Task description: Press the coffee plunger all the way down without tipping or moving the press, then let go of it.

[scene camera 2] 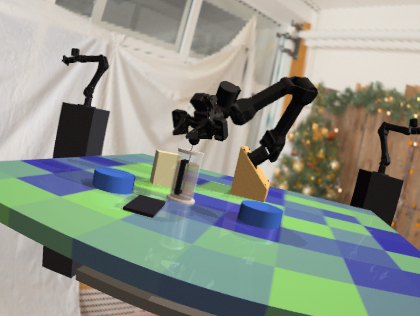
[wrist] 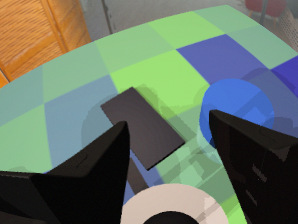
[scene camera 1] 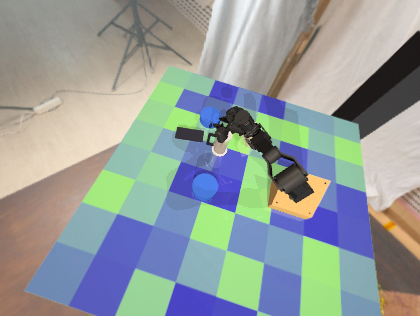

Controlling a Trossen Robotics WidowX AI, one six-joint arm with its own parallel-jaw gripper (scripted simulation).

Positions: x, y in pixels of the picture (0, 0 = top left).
Scene:
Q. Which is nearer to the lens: the coffee press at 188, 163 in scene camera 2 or the beige block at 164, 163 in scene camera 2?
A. The coffee press.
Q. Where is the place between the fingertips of the gripper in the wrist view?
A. At 169, 123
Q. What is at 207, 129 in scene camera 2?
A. The gripper.

